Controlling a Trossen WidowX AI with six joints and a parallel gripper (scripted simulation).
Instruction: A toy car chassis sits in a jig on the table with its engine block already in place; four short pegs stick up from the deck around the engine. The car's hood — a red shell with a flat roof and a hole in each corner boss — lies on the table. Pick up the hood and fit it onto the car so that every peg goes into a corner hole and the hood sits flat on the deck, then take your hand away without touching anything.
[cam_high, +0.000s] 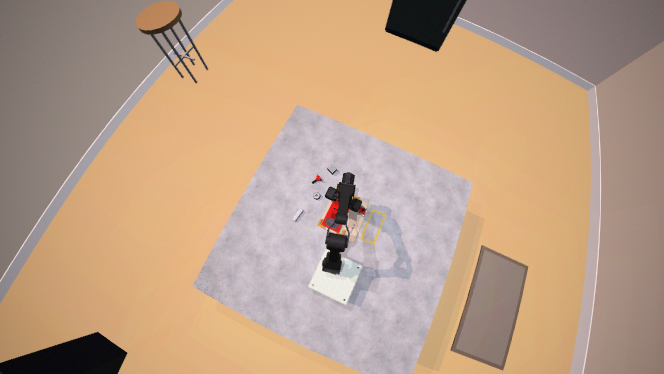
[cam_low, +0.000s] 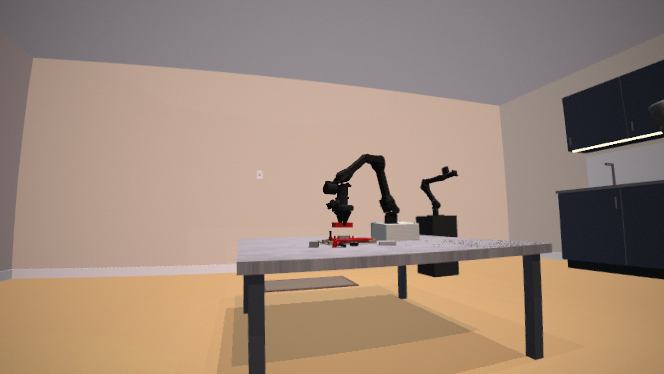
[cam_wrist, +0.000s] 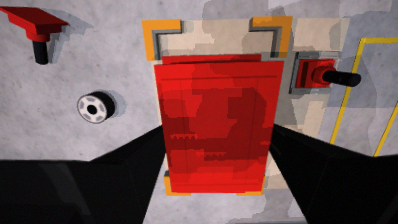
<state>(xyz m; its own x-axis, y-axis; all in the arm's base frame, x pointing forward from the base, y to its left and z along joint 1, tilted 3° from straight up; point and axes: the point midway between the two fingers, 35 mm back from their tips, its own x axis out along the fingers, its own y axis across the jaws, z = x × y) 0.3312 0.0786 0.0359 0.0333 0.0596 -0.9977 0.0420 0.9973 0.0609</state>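
Now: the beige jig plate 3 cm behind my gripper tip, 3 cm to the right of it and 8 cm below it. Also, from my gripper tip: red hood right at my gripper tip.
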